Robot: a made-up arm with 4 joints.
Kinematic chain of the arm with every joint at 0, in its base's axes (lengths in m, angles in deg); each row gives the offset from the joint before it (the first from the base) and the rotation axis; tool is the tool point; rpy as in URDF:
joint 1: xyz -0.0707 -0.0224 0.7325 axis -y
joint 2: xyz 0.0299 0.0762 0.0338 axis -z
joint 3: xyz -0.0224 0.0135 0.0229 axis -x
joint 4: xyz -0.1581 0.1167 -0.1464 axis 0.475 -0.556 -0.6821
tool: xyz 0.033 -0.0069 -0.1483 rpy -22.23 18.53 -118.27
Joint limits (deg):
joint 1: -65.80..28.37
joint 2: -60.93..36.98
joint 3: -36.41..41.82
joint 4: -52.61..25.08
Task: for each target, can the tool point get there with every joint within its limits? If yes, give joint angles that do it. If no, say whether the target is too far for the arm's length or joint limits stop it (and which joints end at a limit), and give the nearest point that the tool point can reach.
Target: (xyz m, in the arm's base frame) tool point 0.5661 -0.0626 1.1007
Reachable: no: too far | nearest point 0.0640 -0.1878 0.5954 | short by 0.723 m
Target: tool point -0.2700 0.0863 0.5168
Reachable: yes | joints -5.51 -23.93 -2.90 -23.61
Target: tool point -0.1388 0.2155 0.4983
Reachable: yes | joints -2.11 18.16 0.81 8.83
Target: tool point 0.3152 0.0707 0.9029
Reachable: no: joint limits stop it (at a limit: joint 1, joint 2, joint 3, joint 4) | nearest point 0.0713 0.3459 0.6996 | short by 0.420 m
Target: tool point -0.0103 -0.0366 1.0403
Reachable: no: joint limits stop it (at a limit: joint 1, joint 2, joint 3, joint 4) | nearest point -0.2695 0.0923 0.9395 | short by 0.306 m
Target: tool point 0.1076 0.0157 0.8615
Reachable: no: joint limits stop it (at a limit: joint 1, joint 2, joint 3, joint 4) | nearest point 0.0829 -0.0841 0.5467 | short by 0.331 m
